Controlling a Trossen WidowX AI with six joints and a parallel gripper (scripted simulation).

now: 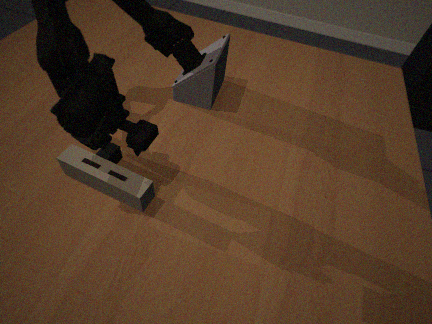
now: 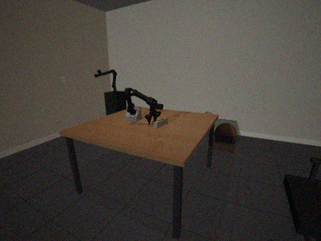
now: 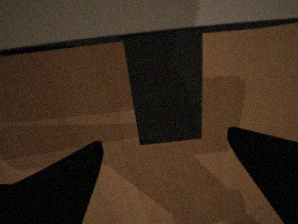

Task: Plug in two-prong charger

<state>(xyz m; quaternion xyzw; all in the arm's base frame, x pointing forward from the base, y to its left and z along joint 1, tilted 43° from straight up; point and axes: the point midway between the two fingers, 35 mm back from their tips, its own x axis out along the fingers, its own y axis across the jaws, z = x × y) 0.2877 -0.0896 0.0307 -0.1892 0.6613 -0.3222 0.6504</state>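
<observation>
The charger is 60 mm ahead of my gripper tip, 10 mm to the right of it and 10 mm above it.
</observation>
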